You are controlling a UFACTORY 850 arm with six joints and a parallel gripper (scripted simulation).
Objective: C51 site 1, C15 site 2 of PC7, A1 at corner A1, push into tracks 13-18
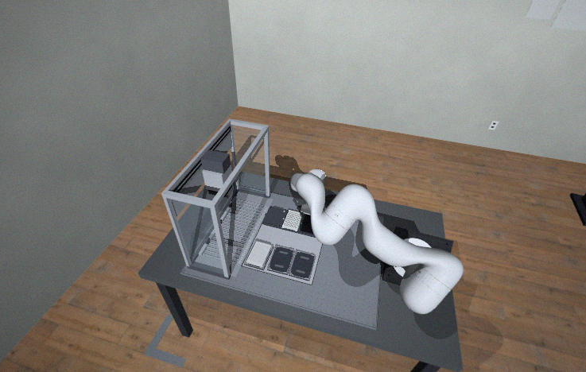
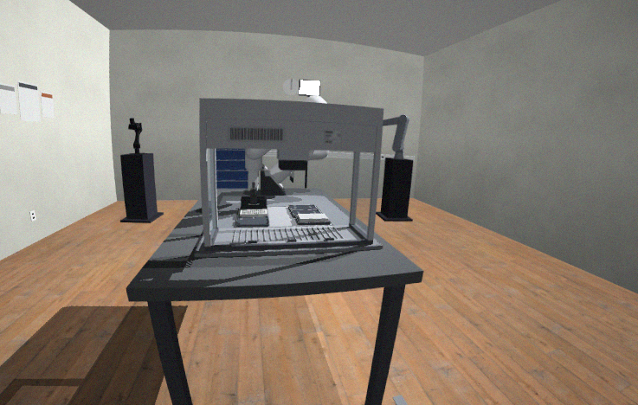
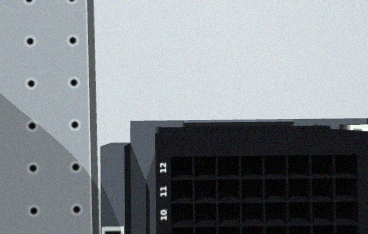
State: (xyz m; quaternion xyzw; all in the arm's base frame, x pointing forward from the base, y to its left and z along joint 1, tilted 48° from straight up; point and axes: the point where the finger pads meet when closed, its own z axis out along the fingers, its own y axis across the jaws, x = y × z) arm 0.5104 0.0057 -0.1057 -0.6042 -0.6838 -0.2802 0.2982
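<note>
The white 96-well plate C15 lies 100 mm ahead of my hand, 10 mm to the left of it and 40 mm below it. From my hand the other things lie so: nest S1 (40 mm behind, 250 mm to the left, 50 mm below); plate carrier PC7 (100 mm ahead, 10 mm to the left, 40 mm below); black deep-well block C51 (10 mm below).
</note>
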